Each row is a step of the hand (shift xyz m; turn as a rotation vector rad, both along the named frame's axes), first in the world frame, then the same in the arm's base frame.
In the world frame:
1: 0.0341 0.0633 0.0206 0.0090 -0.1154 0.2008
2: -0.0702 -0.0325 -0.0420 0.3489 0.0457 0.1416
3: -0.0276 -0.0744 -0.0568 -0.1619 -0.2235 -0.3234
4: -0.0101 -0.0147 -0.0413 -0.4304 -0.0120 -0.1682
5: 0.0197 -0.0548 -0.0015 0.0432 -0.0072 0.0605
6: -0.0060 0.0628 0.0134 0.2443 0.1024 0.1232
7: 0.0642 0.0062 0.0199 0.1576 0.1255 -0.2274
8: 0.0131 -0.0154 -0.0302 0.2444 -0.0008 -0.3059
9: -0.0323 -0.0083 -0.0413 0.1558 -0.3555 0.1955
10: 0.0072 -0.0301 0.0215 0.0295 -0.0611 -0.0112
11: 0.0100 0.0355 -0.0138 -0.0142 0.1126 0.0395
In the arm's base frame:
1: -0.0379 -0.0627 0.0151 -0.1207 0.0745 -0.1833
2: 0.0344 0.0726 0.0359 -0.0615 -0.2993 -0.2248
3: 0.0757 0.0611 -0.0083 0.3412 0.2361 0.0928
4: 0.0399 0.0136 0.0157 0.0506 0.3441 0.3045
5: 0.0301 0.0155 -0.0474 -0.0391 -0.0264 -0.0579
6: -0.0408 -0.0304 0.0397 -0.0950 -0.2484 -0.1209
7: -0.0050 -0.0543 -0.0398 0.1782 -0.2178 0.1145
8: 0.0360 -0.0041 -0.0026 0.3223 -0.2215 0.0203
9: 0.0319 0.0279 0.0319 0.0243 0.0934 -0.4237
10: -0.0036 0.0132 -0.0351 0.0436 0.0104 -0.0521
11: -0.0014 -0.0297 0.0259 -0.0873 -0.0505 0.0653

